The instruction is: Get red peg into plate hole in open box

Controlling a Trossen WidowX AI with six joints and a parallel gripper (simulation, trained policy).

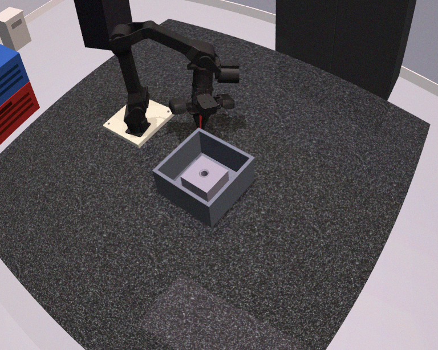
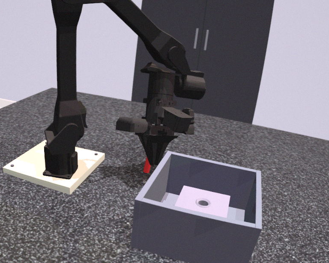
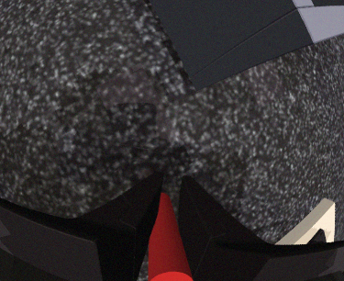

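My gripper tip is now 20 mm to the right of the red peg, 20 mm below it and 10 mm past it. The rest, counted from my gripper tip: grey box: 160 mm to the right, 100 mm ahead, 10 mm below.
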